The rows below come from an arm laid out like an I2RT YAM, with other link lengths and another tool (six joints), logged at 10 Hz.
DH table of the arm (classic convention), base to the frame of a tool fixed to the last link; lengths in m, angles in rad. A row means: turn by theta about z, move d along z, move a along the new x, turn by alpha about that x. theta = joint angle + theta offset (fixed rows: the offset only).
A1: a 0.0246, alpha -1.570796, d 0.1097, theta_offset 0
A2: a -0.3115, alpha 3.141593, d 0, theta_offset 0
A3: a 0.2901, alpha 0, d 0, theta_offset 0.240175
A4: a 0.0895, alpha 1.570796, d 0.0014, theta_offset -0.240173
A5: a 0, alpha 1.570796, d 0.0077, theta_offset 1.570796
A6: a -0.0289, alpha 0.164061, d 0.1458, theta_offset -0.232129
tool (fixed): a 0, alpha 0, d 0.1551, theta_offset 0
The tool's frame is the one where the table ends.
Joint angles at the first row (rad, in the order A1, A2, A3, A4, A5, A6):
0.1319 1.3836 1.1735 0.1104 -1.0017 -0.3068
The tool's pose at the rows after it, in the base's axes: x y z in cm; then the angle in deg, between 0 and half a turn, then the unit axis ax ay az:
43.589 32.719 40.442 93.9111 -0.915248 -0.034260 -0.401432
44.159 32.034 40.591 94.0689 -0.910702 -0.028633 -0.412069
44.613 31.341 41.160 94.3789 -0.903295 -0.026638 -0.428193
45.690 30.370 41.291 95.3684 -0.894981 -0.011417 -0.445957
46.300 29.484 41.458 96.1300 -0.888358 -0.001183 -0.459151
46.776 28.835 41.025 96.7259 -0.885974 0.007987 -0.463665
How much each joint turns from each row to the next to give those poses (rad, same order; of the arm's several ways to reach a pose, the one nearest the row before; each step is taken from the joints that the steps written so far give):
-0.0092 -0.0015 -0.0092 0.0245 -0.0061 0.0275
-0.0153 0.0000 -0.0061 0.0200 0.0015 0.0078
-0.0138 -0.0061 -0.0016 0.0169 0.0061 0.0046
-0.0154 -0.0031 -0.0030 0.0077 0.0245 0.0015
-0.0153 -0.0076 -0.0046 0.0030 0.0139 0.0000
-0.0122 -0.0016 -0.0108 0.0031 0.0061 -0.0030

